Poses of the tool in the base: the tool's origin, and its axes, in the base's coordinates. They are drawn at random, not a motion.
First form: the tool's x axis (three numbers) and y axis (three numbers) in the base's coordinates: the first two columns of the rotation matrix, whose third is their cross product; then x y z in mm.
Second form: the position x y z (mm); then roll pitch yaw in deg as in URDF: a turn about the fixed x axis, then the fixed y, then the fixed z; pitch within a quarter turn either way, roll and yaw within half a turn. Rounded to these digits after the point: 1 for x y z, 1 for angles.
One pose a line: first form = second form
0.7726, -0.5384, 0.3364, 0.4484, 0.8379, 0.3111, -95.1, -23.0, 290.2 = -95.1, -23.0, 290.2, 19.3, -19.7, -34.9
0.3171, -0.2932, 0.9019, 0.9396, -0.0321, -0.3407, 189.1, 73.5, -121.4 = 189.1, 73.5, -121.4, -52.1, -64.4, -42.8
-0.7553, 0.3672, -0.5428, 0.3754, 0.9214, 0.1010, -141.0, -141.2, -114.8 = -141.0, -141.2, -114.8, 173.1, 32.9, 154.1
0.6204, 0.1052, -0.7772, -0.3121, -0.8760, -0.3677, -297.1, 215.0, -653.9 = -297.1, 215.0, -653.9, -144.2, 51.0, 9.6
